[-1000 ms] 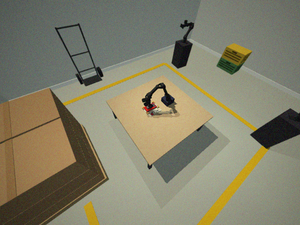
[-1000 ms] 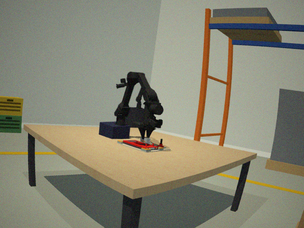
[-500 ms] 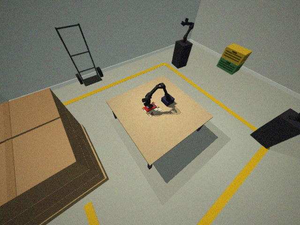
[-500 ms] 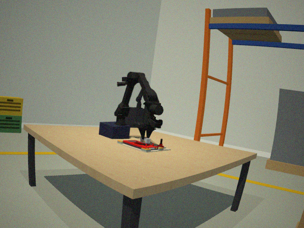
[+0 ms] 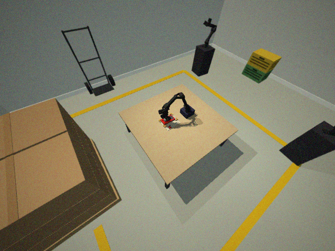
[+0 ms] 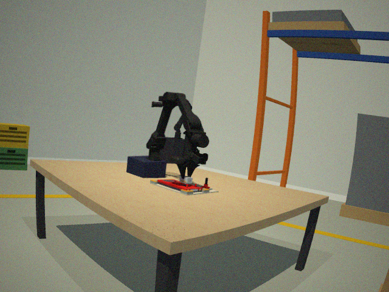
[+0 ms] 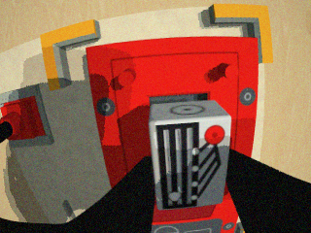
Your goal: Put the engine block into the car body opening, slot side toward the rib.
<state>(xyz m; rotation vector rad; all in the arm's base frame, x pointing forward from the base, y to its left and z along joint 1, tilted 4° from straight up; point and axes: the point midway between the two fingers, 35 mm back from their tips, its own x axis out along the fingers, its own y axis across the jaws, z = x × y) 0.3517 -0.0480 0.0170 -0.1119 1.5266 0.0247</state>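
Right now my gripper tip is 10 mm above the grey engine block.
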